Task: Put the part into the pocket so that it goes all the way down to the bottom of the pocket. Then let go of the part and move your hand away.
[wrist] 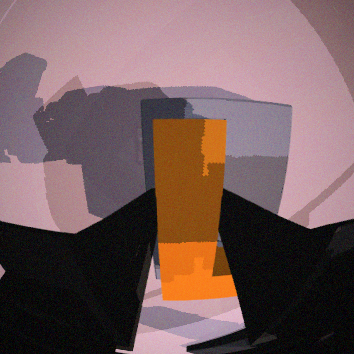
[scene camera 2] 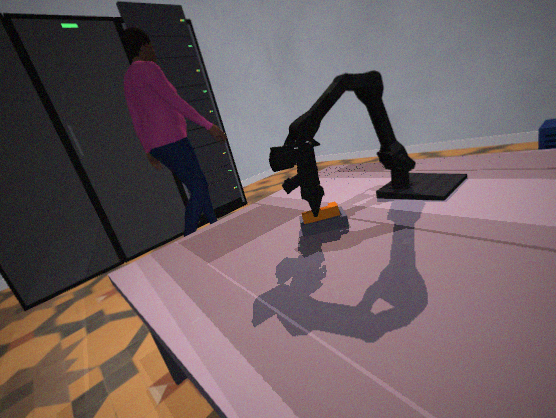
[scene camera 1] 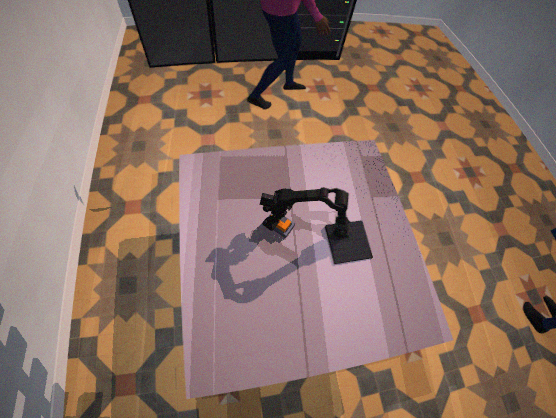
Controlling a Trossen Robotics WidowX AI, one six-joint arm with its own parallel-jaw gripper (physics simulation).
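Places are measured from the arm's base along level axes (x ahead, y left, z up), in millimetres.
Where they show: gripper, between the fingertips: (wrist: 186, 195) (scene camera 2: 315, 215) (scene camera 1: 275, 221); arm's base, origin of its link: (wrist: 272, 340) (scene camera 2: 400, 185) (scene camera 1: 340, 233).
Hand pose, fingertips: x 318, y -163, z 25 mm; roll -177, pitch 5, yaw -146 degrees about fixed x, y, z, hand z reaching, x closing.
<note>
Each offset is from my fingertips to the top centre of the thing. Level surfaces: height alone.
The orange part @(dx -21, dy +4, dz +20 mm) (scene camera 1: 284, 225) (scene camera 2: 328, 213) (wrist: 189, 200) has a long bar and a short step to one side at its near end in the wrist view. My gripper (scene camera 1: 275, 223) (scene camera 2: 316, 214) (wrist: 186, 195) is shut on it. The part is over the grey block @(dx -26, dy +4, dz -13 mm) (scene camera 1: 288, 232) (scene camera 2: 327, 225) (wrist: 257, 130) and stands out above its top. In the wrist view it lies toward the block's left side, with a wide stretch of block showing at right. The pocket's opening and bottom are hidden, so I cannot tell whether the part's lower side is inside.
The block stands on the pink table @(dz -49 mm) (scene camera 1: 260, 335) (scene camera 2: 475, 310). The arm's black base plate (scene camera 1: 352, 247) (scene camera 2: 425, 187) is to the right of the block in both scene views. The arm's shadow falls across the table. A person in a pink top (scene camera 2: 155, 105) is beyond the table near dark cabinets (scene camera 2: 65, 140).
</note>
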